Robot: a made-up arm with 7 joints. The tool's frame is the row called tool.
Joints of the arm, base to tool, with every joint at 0 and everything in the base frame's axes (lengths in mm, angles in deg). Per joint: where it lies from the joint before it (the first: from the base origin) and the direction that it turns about. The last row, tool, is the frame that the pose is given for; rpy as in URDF.
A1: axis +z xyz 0 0 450.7
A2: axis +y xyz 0 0 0
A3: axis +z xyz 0 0 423.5
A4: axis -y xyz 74.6 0 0
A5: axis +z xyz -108.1 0 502.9
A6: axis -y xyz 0 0 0
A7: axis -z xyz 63.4 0 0
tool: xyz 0 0 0 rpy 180 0 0
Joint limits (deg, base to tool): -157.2..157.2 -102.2..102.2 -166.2..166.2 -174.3..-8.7 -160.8..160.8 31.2..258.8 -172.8..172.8
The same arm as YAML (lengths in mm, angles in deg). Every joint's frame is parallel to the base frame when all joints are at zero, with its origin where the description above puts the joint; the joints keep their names.
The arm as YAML. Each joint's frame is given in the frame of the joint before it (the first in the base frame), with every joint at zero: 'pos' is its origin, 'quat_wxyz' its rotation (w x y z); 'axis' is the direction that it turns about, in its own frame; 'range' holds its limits. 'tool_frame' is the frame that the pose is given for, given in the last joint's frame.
length_unit: mm
angle_unit: deg
joints:
  - joint: A1
    pos: [0.0, 0.0, 450.7]
    quat_wxyz: [1.0, 0.0, 0.0, 0.0]
    axis: "+z"
    range: [-157.2, 157.2]
  - joint: A2
    pos: [0.0, 0.0, 0.0]
    quat_wxyz: [1.0, 0.0, 0.0, 0.0]
    axis: "+y"
    range: [-102.2, 102.2]
  - joint: A3
    pos: [0.0, 0.0, 423.5]
    quat_wxyz: [1.0, 0.0, 0.0, 0.0]
    axis: "+z"
    range: [-166.2, 166.2]
  - joint: A4
    pos: [74.6, 0.0, 0.0]
    quat_wxyz: [1.0, 0.0, 0.0, 0.0]
    axis: "-y"
    range: [-174.3, -8.7]
  - joint: A5
    pos: [-108.1, 0.0, 502.9]
    quat_wxyz: [1.0, 0.0, 0.0, 0.0]
    axis: "+z"
    range: [-160.8, 160.8]
  - joint: A6
    pos: [0.0, 0.0, 0.0]
    quat_wxyz: [1.0, 0.0, 0.0, 0.0]
    axis: "-y"
    range: [31.2, 258.8]
  - joint: A7
    pos: [63.4, 0.0, 0.0]
    quat_wxyz: [1.0, 0.0, 0.0, 0.0]
    axis: "-z"
    range: [-172.8, 172.8]
tool_frame:
  pos: [0.0, 0.0, 0.0]
  quat_wxyz: [0.0, 1.0, 0.0, 0.0]

